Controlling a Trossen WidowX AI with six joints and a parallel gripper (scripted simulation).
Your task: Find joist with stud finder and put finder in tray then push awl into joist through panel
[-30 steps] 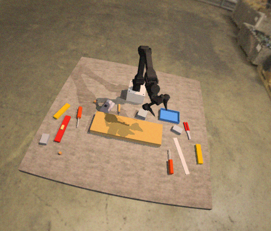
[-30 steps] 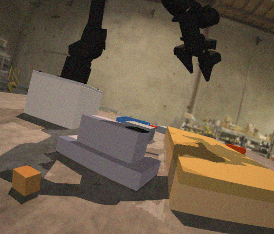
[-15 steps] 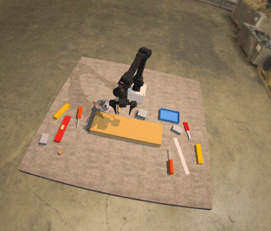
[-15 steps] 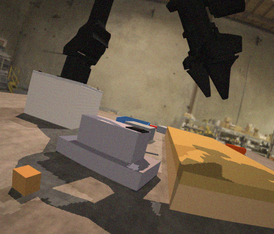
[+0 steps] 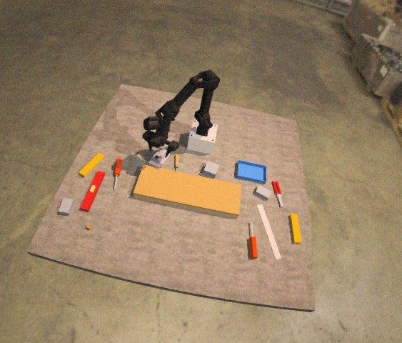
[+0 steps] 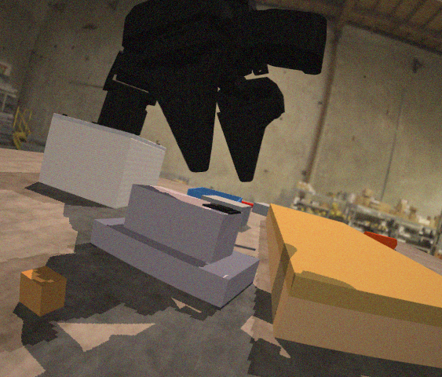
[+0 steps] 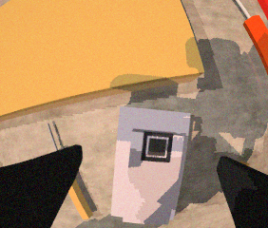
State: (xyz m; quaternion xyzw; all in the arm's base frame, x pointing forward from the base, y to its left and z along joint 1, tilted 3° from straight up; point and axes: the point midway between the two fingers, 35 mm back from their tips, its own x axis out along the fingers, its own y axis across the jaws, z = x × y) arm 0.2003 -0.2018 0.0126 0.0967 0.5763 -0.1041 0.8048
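Right now my gripper tip is 40 mm above the grey stud finder and 10 mm past it. From my gripper tip the other things lie so: square indicator window (20 mm below, 10 mm to the right); then awl (100 mm to the left, 70 mm below, 10 mm behind); then red level (270 mm to the right, 250 mm ahead, 70 mm below).
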